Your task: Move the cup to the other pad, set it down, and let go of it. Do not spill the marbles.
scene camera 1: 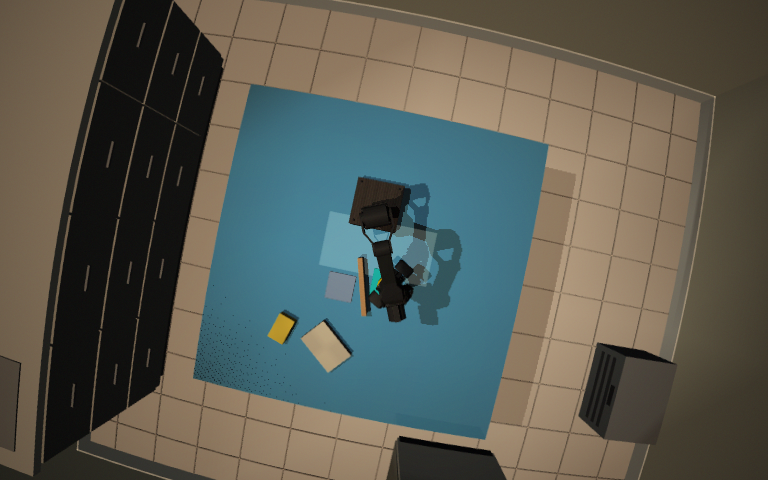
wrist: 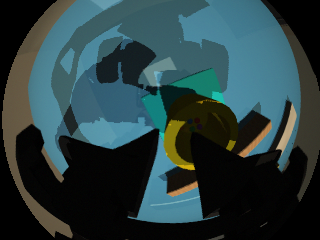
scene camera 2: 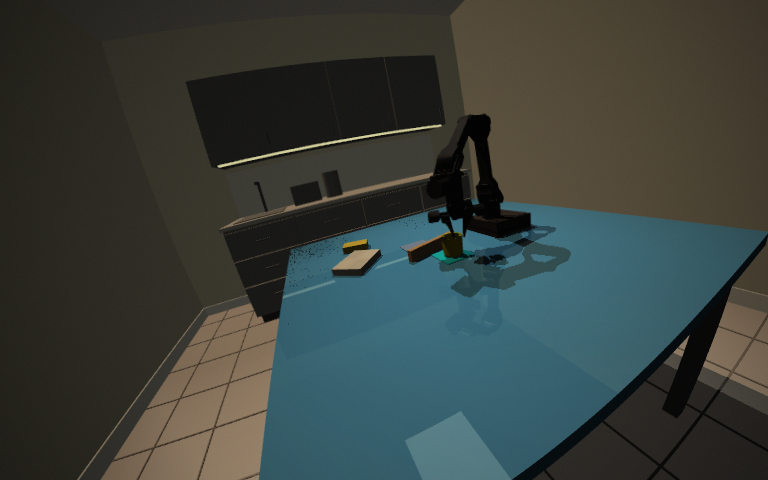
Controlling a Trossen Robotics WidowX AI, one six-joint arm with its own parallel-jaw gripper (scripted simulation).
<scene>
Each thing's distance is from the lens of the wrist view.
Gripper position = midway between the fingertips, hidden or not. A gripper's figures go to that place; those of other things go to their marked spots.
my gripper [wrist: 175, 135]: 0.10 m
wooden bar [wrist: 248, 137]: 0.19 m
teal pad [wrist: 205, 83]: 0.15 m
The marked spots on the teal pad and the wooden bar are 0.11 m apart.
</scene>
